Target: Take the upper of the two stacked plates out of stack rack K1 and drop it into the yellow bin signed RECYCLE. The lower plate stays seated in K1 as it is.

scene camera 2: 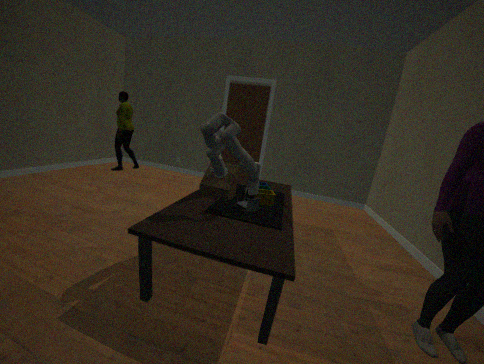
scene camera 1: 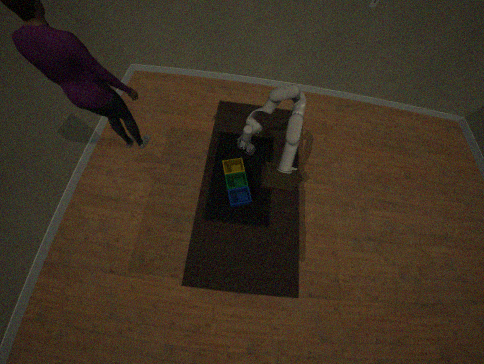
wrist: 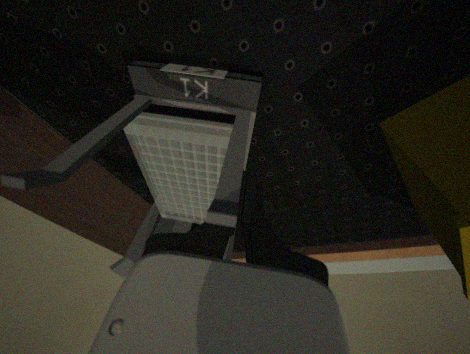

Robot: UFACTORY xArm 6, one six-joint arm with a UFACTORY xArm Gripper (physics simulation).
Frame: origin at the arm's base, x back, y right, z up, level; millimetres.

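Seen in the pictures: gripper, fingertip midpoint: [scene camera 1: 244,150] [wrist: 245,181]; arm's base at its link origin: [scene camera 2: 220,172] [scene camera 1: 284,170].
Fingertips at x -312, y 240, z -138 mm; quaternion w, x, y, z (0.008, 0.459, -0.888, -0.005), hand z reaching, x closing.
Note:
Pixels of each thing's top centre, then the offset from my fingertips to it. "spot": a spot on its surface instead. Level surfaces: height alone.
- Stack rack K1 at a spot on its surface: [wrist: 150,82] spot: dx +98, dy +28, dz -25 mm
- pale gridded plate at its top centre: [wrist: 188,190] dx +16, dy +49, dz +7 mm
- yellow bin at its top centre: [scene camera 1: 236,180] [scene camera 2: 261,187] dx -52, dy -317, dz +53 mm
- blue bin at a spot on its surface: [scene camera 1: 240,196] spot: dx -9, dy -422, dz -41 mm
- black mat at its surface level: dz -47 mm
- brown table at its surface level: dz -59 mm
Stack rack K1 [wrist: 150,82] stands on the dark mat in the wrist view, with its label panel at the far end. A pale gridded plate [wrist: 185,165] lies between its posts. The lower plate cannot be told apart clearly under it. My gripper [wrist: 245,181] is shut and empty. Its dark fingers are down at the rack's right side, outside the right post, partly hidden by that post. I cannot tell whether they touch it. The yellow bin [scene camera 1: 233,166] [scene camera 2: 267,198] [wrist: 435,140] stands to the right of the rack in the wrist view. Its RECYCLE sign is not readable.
A green bin [scene camera 1: 236,180] and a blue bin [scene camera 1: 240,196] stand in a row with the yellow one on the black mat [scene camera 1: 260,215]. The brown table [scene camera 1: 240,260] [scene camera 2: 200,225] extends around it. A person in purple [scene camera 1: 60,60] [scene camera 2: 462,190] stands off the table.

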